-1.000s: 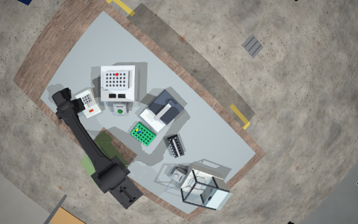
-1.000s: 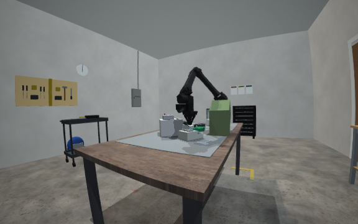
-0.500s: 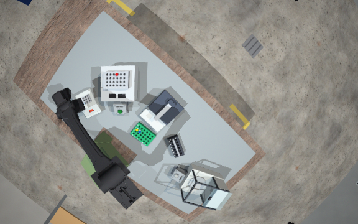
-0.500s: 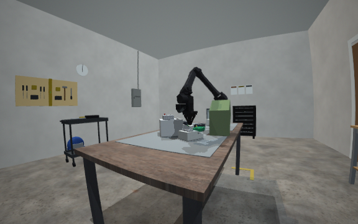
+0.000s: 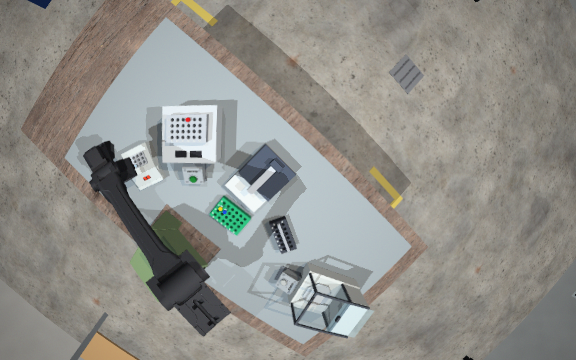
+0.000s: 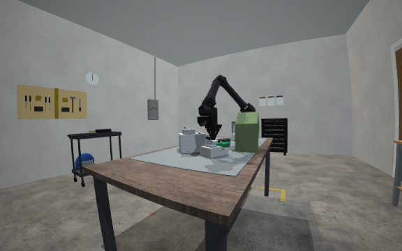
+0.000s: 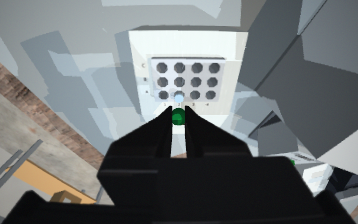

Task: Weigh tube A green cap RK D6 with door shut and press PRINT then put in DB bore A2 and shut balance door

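Now: hand 20 mm to the left of the dry block DB and 80 mm above it. Also, from my hand: red-capped tube: 270 mm ahead, 50 mm to the right, 50 mm above; green-capped tube: 20 mm below; green tube rack RK: 100 mm ahead, 380 mm to the right, 90 mm below.
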